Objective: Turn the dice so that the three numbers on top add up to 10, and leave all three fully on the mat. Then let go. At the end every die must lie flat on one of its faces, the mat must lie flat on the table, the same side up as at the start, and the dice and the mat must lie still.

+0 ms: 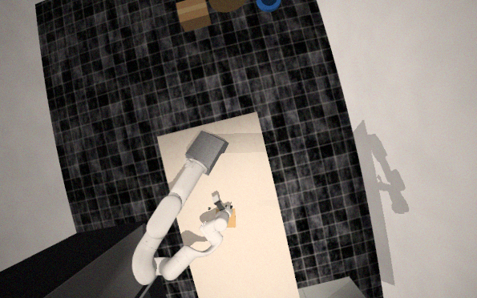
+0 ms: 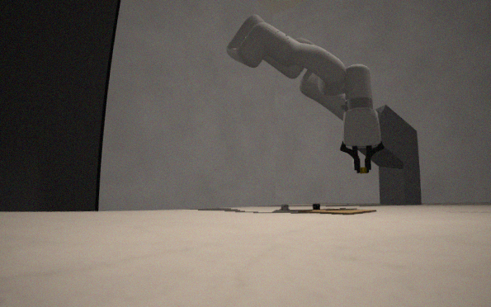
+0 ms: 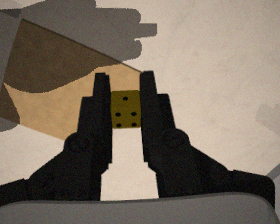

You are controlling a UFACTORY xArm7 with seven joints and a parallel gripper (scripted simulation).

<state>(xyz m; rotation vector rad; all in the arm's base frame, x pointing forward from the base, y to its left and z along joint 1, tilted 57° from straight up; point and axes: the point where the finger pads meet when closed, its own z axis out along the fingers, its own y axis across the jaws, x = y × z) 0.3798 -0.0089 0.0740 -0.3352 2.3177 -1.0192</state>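
The tan mat lies 120 mm below my hand, 80 mm ahead of it and 70 mm to the right of it. The rest, counted from my hand: pale die (210 mm to the right, 110 mm below, 30 mm ahead); then yellow die (10 mm below, 10 mm ahead); then black die (130 mm to the right, 110 mm below, 40 mm behind).
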